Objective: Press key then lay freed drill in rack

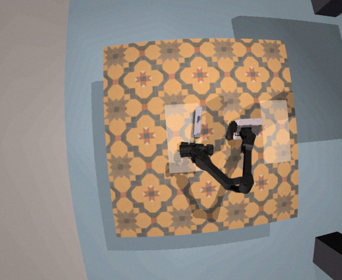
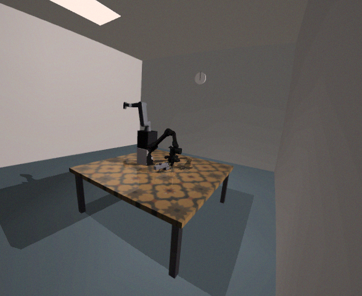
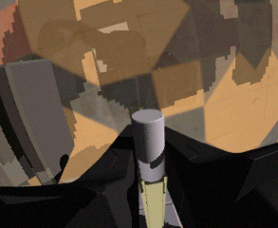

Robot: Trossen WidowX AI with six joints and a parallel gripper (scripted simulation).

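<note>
Now: gripper tip 40 mm to the left of the drill, 30 mm below it and 10 mm past it. The rest, counted from my gripper tip: pale grey fixture 150 mm to the right, 30 mm above, 20 mm behind; then dark rack 70 mm behind, 30 mm to the left, 10 mm above; then dark key 170 mm to the right, 40 mm above, 30 mm behind.
</note>
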